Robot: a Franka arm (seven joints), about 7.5 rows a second.
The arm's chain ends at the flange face. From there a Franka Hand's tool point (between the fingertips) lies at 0.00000 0.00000 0.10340 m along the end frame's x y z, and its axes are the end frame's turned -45 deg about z.
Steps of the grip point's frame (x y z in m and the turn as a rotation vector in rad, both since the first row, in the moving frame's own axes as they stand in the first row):
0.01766 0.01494 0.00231 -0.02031 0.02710 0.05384
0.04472 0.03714 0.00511 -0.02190 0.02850 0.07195
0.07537 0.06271 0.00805 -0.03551 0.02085 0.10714
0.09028 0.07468 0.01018 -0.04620 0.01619 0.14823
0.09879 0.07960 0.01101 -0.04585 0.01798 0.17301
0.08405 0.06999 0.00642 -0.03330 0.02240 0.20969
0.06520 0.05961 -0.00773 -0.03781 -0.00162 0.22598
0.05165 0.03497 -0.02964 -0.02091 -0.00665 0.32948
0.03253 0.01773 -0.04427 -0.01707 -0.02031 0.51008
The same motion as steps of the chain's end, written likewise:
0.01957 -0.00152 0.00237 0.00480 0.03352 0.05384
0.05419 -0.00501 0.00518 0.00467 0.03564 0.07195
0.09358 -0.01024 0.00814 -0.01037 0.03985 0.10714
0.11226 -0.01355 0.01030 -0.02122 0.04412 0.14823
0.12167 -0.01600 0.01114 -0.01971 0.04513 0.17301
0.10496 -0.01116 0.00650 -0.00771 0.03939 0.20969
0.08596 -0.00711 -0.00766 -0.02788 0.02559 0.22598
0.06055 -0.01394 -0.02962 -0.01949 0.01008 0.32948
0.03645 -0.01302 -0.04423 -0.02643 -0.00229 0.51008

